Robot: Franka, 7 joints.
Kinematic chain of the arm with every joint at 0, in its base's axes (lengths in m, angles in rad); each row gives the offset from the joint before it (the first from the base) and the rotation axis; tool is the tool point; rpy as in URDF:
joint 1: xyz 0 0 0.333 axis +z
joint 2: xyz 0 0 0 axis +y
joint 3: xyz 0 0 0.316 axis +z
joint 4: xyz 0.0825 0 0 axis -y
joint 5: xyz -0.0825 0 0.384 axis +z
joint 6: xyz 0 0 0 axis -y
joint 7: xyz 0.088 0 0 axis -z
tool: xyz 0 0 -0.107 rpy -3.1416 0 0
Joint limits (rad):
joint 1: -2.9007..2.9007
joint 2: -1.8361..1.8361
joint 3: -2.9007..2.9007
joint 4: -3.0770..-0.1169
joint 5: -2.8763..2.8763
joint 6: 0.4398..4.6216
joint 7: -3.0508..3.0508
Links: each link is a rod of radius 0.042 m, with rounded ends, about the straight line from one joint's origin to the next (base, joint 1, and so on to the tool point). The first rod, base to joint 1, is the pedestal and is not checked.
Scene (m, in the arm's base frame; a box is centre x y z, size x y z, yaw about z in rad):
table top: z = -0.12
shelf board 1: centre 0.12 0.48 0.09 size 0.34 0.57 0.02 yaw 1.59
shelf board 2: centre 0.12 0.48 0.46 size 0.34 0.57 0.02 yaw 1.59
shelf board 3: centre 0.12 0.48 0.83 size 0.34 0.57 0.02 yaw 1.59
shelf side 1: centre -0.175 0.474 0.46 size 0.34 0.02 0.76 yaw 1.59
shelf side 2: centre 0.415 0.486 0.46 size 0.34 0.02 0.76 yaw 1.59
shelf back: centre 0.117 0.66 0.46 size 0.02 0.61 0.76 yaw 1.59
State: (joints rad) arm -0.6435 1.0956 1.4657 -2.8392 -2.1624 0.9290 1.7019
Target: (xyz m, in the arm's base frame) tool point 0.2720 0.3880 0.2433
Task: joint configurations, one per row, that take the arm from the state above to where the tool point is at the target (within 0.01 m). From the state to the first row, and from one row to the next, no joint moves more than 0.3 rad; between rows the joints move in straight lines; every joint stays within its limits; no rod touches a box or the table.
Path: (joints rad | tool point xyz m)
1: -0.4908 1.1368 1.4872 -2.6745 -2.2189 1.0091 1.7019 | 0.2676 0.3110 0.2163
2: -0.3381 1.1780 1.5088 -2.5097 -2.2755 1.0891 1.7019 | 0.2720 0.3880 0.2433

